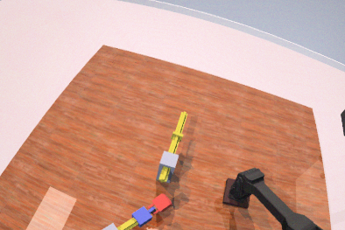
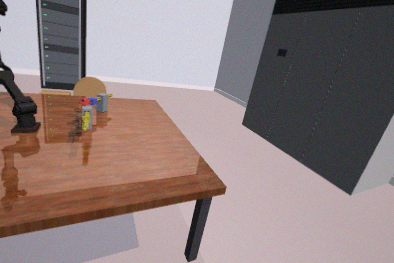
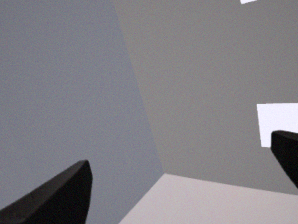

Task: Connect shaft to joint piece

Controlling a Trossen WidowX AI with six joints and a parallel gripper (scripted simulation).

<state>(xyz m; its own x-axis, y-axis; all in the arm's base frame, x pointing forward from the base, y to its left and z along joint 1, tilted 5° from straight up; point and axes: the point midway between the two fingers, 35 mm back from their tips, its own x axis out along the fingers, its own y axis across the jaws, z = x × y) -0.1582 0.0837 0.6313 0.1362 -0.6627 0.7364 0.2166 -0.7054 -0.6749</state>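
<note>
Now: gripper tip 430 mm short of the red square joint piece, 100 mm to the right of it and 540 mm above it.
</note>
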